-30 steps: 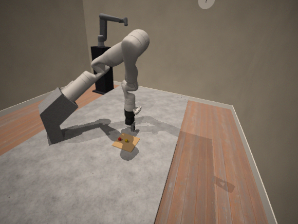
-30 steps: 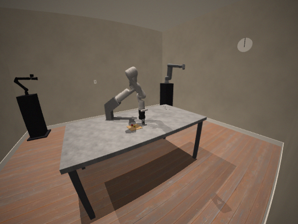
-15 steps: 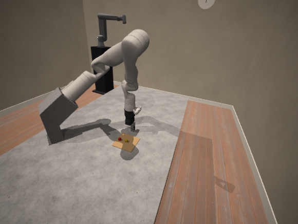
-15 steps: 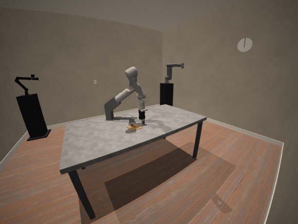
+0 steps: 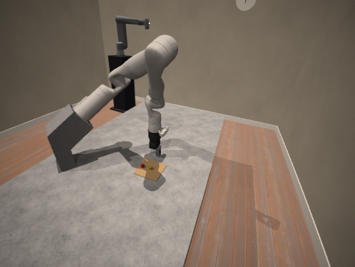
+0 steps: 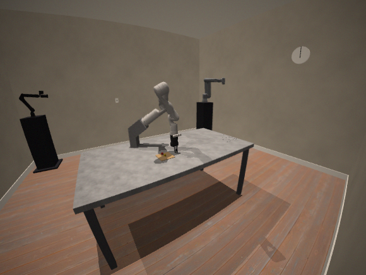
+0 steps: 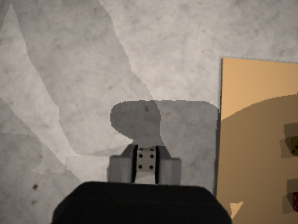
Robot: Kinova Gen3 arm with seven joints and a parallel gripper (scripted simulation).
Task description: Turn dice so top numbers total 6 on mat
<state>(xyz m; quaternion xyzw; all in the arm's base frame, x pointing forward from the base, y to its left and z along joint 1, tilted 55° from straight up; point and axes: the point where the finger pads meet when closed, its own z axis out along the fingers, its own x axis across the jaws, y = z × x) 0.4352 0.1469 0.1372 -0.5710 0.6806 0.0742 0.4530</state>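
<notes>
Right now the yellow die is 13 cm to the right of my hand, 3 cm ahead of it and 1 cm below it. The rest, counted from my hand: tan mat: 13 cm to the right, 3 cm ahead, 2 cm below; white die: 1 cm below; red die: 14 cm to the right, 2 cm behind, 1 cm below.
</notes>
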